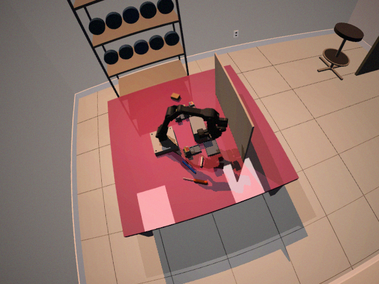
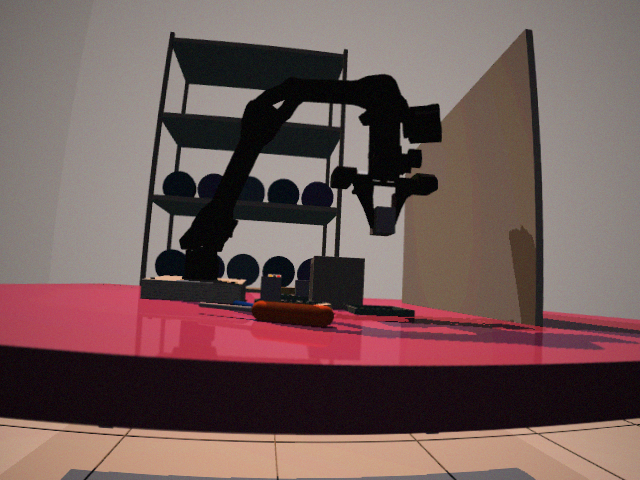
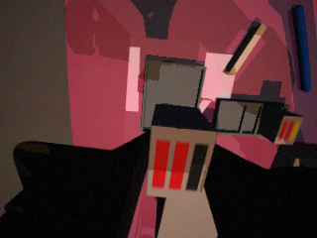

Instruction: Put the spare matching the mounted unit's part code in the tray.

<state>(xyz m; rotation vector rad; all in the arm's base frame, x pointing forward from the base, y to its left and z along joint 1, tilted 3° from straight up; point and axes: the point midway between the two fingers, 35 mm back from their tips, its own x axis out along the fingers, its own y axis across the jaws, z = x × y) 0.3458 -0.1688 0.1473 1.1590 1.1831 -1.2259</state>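
Right now the grey square tray is 140 mm below my gripper tip and 10 mm behind it. Also, from my gripper tip: tan spare block: 20 mm above; dark boxy unit: 180 mm to the left, 100 mm below, 60 mm behind; brown board: 190 mm ahead, 160 mm to the left, 80 mm above.
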